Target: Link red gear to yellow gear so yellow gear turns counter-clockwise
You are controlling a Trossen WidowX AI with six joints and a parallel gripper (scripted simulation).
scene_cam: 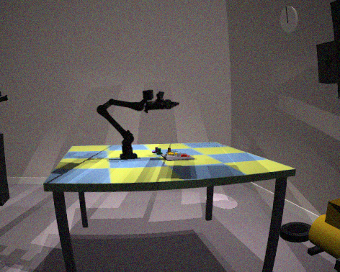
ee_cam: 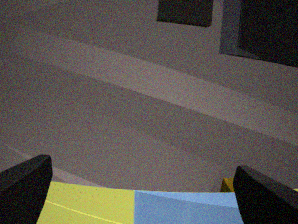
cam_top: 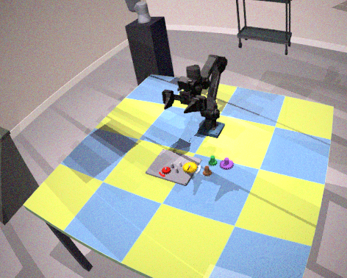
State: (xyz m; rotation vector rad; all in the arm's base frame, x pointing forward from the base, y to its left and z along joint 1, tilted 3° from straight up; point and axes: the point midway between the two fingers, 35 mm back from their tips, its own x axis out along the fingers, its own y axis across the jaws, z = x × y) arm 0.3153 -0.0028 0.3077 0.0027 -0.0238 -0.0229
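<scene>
Right now the purple gear is 110 mm behind my gripper tip, 160 mm to the left of it and 330 mm below it. The rest, counted from my gripper tip: green gear: 100 mm behind, 100 mm to the left, 330 mm below; then white arrow: 40 mm behind, 50 mm to the left, 340 mm below; then yellow gear: 30 mm behind, 10 mm to the left, 330 mm below.
</scene>
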